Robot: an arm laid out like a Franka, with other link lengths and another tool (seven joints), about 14 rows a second.
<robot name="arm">
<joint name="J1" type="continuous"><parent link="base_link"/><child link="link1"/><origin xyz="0 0 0.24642" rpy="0 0 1.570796"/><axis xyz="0 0 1"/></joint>
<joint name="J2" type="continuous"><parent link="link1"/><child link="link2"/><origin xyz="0 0 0" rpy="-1.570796 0 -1.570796"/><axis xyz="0 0 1"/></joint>
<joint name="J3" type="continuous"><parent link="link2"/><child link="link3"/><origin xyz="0 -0.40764 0" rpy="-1.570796 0 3.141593"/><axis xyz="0 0 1"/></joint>
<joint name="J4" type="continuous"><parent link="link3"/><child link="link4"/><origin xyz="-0.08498 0 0" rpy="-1.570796 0 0"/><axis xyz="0 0 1"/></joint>
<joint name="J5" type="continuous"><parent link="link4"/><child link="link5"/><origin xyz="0.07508 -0.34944 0" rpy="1.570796 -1.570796 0"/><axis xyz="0 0 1"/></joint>
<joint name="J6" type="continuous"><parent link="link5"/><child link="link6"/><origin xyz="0 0 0" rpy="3.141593 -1.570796 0"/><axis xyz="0 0 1"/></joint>
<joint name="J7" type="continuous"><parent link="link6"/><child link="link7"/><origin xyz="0 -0.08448 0" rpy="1.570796 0 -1.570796"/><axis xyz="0 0 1"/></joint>
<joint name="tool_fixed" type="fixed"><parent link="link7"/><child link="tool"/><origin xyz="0.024 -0.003 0.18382" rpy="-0.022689 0 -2.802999"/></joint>
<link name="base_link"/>
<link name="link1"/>
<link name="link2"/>
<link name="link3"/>
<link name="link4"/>
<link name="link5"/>
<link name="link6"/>
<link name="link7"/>
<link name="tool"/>
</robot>
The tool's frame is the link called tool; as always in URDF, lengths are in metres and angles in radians. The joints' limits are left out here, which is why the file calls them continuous.
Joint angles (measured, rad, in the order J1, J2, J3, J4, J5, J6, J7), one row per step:
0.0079 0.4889 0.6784 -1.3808 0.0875 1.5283 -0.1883
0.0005 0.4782 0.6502 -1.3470 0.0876 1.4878 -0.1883
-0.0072 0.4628 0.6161 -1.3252 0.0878 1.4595 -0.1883
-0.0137 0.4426 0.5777 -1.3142 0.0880 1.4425 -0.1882
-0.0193 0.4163 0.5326 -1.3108 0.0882 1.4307 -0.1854
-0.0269 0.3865 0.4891 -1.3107 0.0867 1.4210 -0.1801
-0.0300 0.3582 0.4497 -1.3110 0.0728 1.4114 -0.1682
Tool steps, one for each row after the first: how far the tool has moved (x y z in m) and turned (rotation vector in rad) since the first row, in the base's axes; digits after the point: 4 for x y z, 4 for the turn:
0.0102 -0.0191 0.0125 -0.0155 -0.0060 -0.0272
0.0200 -0.0402 0.0230 -0.0335 -0.0164 -0.0613
0.0285 -0.0618 0.0325 -0.0528 -0.0315 -0.0996
0.0358 -0.0859 0.0424 -0.0763 -0.0499 -0.1461
0.0413 -0.1111 0.0540 -0.1008 -0.0708 -0.1961
0.0446 -0.1345 0.0650 -0.1353 -0.0951 -0.2436

